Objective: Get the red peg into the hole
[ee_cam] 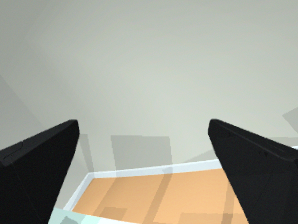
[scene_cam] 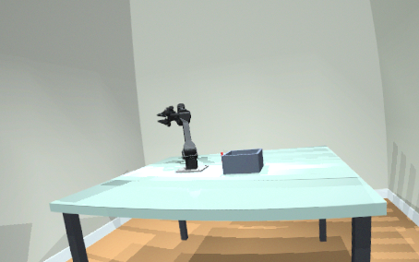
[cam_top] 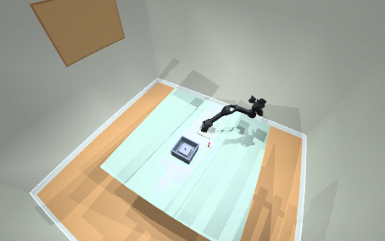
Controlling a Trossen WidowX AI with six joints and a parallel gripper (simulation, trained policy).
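The red peg is 500 mm ahead of my gripper tip, 310 mm to the right of it and 300 mm below it. Also, from my gripper tip: grey box 630 mm ahead, 500 mm to the right, 320 mm below.
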